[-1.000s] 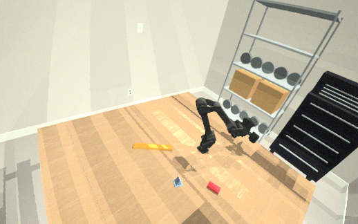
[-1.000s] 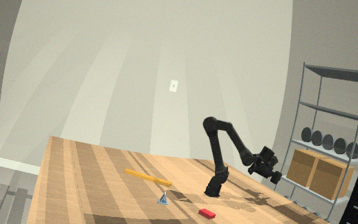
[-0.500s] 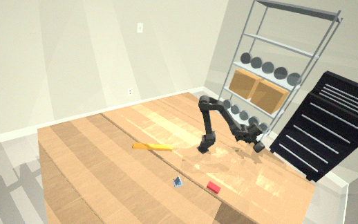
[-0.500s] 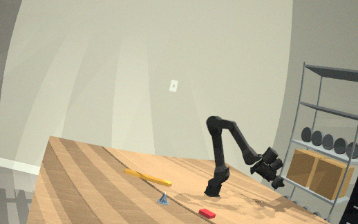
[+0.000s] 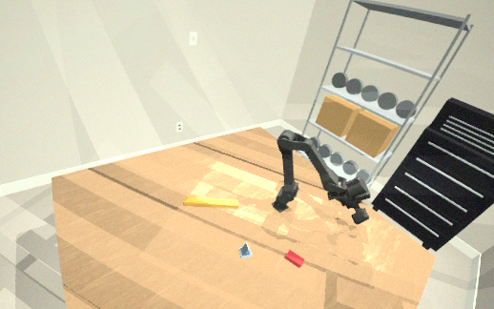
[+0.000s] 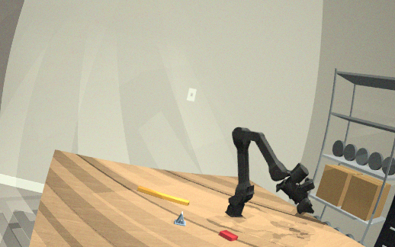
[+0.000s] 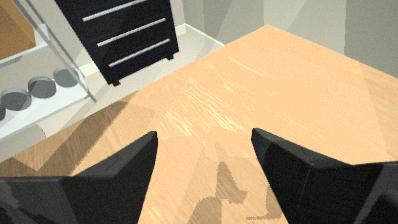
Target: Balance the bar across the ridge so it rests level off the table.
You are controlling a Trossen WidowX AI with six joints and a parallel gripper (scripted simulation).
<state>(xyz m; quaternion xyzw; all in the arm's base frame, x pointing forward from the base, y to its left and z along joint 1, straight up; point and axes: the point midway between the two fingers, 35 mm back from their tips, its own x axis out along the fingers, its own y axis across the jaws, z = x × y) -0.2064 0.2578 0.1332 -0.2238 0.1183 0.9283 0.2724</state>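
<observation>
The yellow bar lies 51 cm ahead of my gripper tip, 45 cm to the right of it and 11 cm below it. Also, from my gripper tip: red block: 38 cm ahead, 5 cm to the right, 11 cm below.
</observation>
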